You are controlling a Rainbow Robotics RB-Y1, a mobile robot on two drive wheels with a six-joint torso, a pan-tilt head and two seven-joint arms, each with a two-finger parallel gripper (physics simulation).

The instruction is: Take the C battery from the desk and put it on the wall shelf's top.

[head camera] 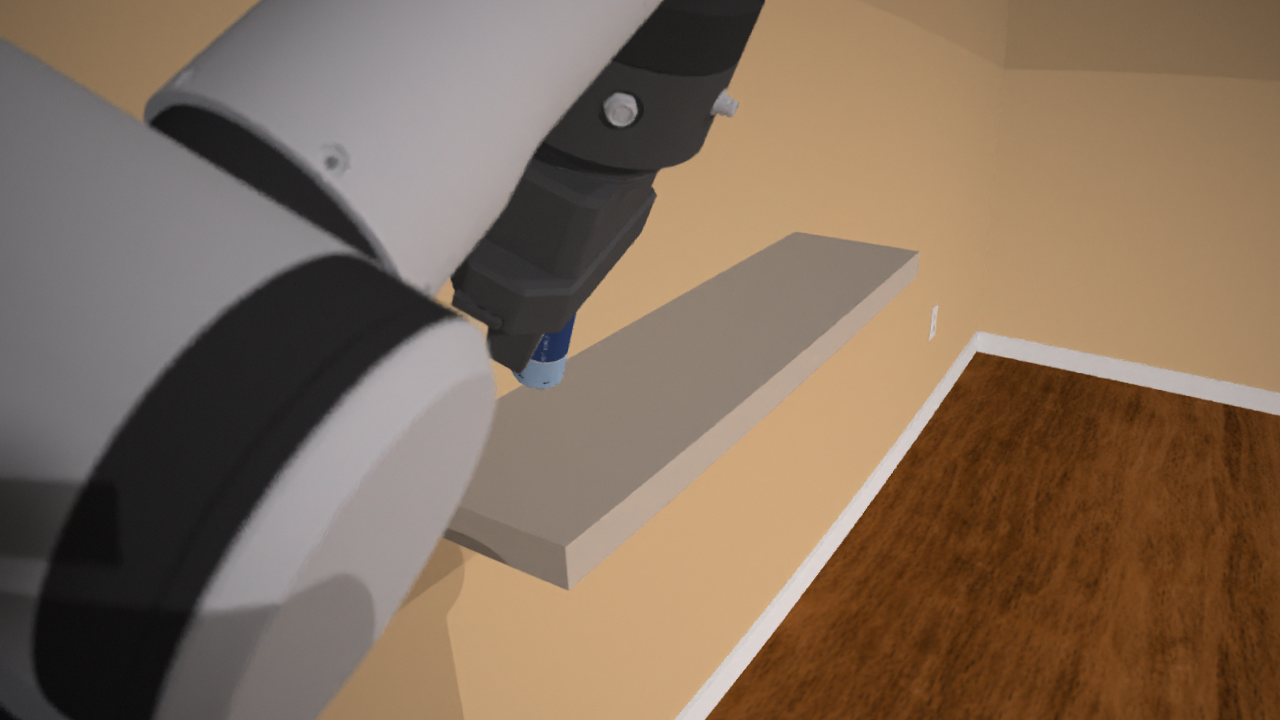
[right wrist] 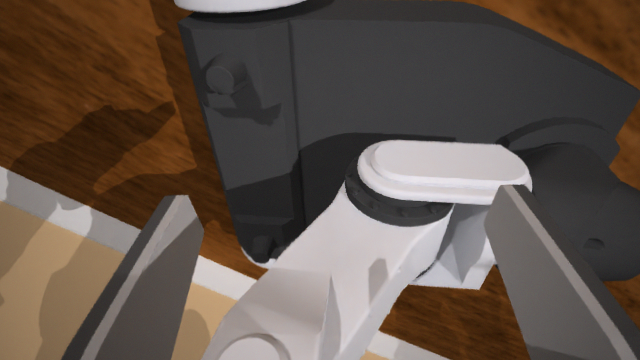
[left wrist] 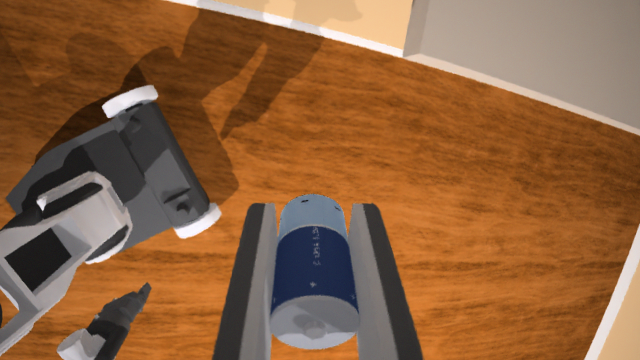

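Observation:
The C battery is dark blue with a light blue end. My left gripper is shut on it, with one finger on each side. The wall shelf is a long grey board with a bare top where it shows. In the head view the battery's light blue end appears against the shelf's near part; the gap in height is hard to tell. In the left wrist view the shelf lies at the upper right, apart from the battery. My right gripper is wide open and empty. The desk does not show.
The shelf is fixed to a tan wall. Brown wooden floor lies below, edged by a white baseboard. The robot's dark wheeled base stands on the floor. My left arm hides part of the shelf's near end.

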